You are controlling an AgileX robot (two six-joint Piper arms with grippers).
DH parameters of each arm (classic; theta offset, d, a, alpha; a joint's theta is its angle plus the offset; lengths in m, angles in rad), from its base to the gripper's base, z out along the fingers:
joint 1: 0 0.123 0 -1.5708
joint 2: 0.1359 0 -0.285 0
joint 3: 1.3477 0 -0.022 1.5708
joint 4: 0 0.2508 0 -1.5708
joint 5: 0 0 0.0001 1.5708
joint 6: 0 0.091 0 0
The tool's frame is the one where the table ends.
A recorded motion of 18 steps. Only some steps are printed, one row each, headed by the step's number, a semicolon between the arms.
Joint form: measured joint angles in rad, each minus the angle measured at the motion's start. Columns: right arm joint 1, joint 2, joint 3, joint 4, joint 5, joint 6; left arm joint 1, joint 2, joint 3, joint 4, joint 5, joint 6.
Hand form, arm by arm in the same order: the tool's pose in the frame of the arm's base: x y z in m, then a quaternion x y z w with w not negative. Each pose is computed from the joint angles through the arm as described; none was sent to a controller.
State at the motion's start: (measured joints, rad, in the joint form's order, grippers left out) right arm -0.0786 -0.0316 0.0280 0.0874 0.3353 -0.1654; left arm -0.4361 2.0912 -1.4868 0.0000 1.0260 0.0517
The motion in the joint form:
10: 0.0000 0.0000 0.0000 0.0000 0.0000 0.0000; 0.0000 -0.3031 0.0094 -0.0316 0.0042 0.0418
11: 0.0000 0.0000 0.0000 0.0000 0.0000 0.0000; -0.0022 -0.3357 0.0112 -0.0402 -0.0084 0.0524
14: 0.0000 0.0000 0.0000 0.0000 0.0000 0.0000; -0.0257 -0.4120 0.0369 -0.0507 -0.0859 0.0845
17: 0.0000 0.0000 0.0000 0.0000 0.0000 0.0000; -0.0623 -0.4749 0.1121 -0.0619 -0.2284 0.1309
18: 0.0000 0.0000 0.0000 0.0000 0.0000 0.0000; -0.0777 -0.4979 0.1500 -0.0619 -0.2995 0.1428
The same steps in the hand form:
10: 0.0526 -0.0015 0.1753 -0.01052 0.78759 -0.03840 0.61491; 0.3400 -0.1612 0.2698 0.25272 0.95446 -0.04136 0.15305
11: 0.0526 -0.0015 0.1753 -0.01052 0.78759 -0.03840 0.61491; 0.3357 -0.1608 0.2819 0.25644 0.94961 -0.04827 0.17363
14: 0.0526 -0.0015 0.1753 -0.01052 0.78759 -0.03840 0.61491; 0.3233 -0.1651 0.3055 0.27660 0.92977 -0.06236 0.23479
17: 0.0526 -0.0015 0.1753 -0.01052 0.78759 -0.03840 0.61491; 0.3102 -0.1734 0.3124 0.30490 0.90202 -0.07519 0.29620
18: 0.0526 -0.0015 0.1753 -0.01052 0.78759 -0.03840 0.61491; 0.3053 -0.1766 0.3129 0.31298 0.88981 -0.07933 0.32246

